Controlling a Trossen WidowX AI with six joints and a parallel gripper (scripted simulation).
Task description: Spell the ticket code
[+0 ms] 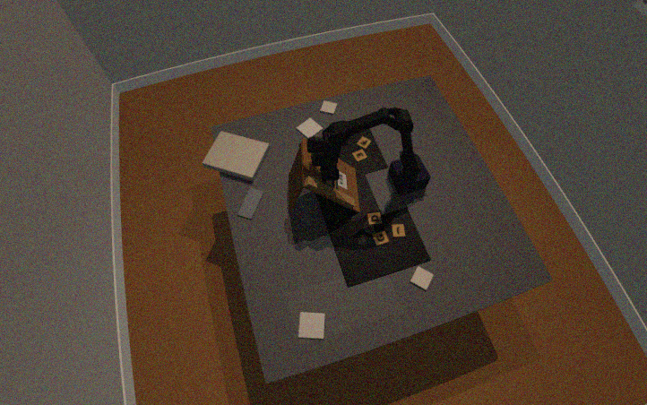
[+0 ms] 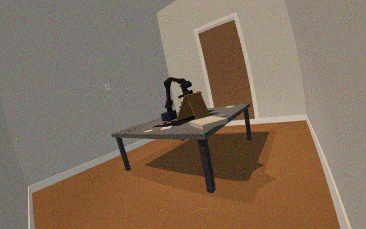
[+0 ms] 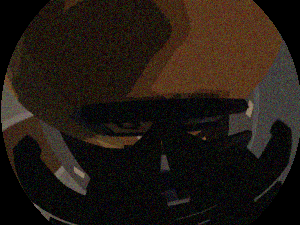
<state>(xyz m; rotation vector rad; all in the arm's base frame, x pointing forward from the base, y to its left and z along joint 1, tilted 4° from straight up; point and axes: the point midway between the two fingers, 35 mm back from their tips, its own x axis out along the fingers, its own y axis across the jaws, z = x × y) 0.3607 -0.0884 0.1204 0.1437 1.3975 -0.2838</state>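
Now: gripper tip 27 cm past the letter tile, 20 cm to the left of it and 17 cm above it. The rest, counted from my gripper tip: black mat (16 cm behind, 9 cm to the left, 17 cm below); then grey slab (36 cm ahead, 5 cm to the right, 17 cm below); then white ticket (6 cm behind, 2 cm to the left, 8 cm below).
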